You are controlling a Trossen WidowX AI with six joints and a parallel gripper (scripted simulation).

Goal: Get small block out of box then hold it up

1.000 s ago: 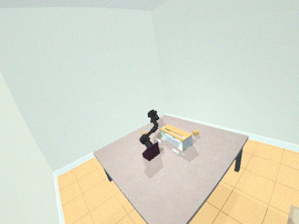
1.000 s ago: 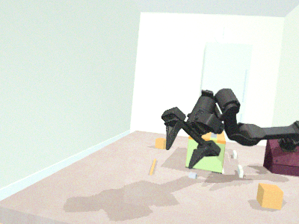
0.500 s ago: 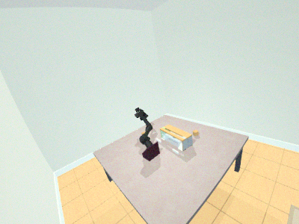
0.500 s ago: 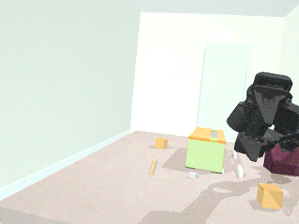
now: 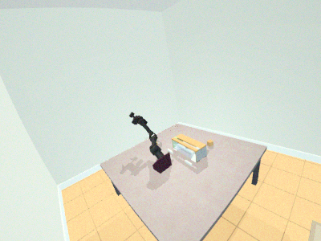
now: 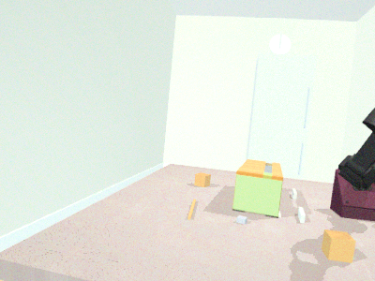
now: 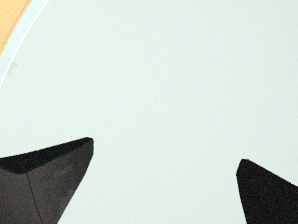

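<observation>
My gripper tip is now 75 cm to the left of the box, 29 cm above it and 5 cm short of it. The rest, counted from my gripper tip: thin orange strip (55 cm to the right, 35 cm below, 34 cm ahead).
</observation>
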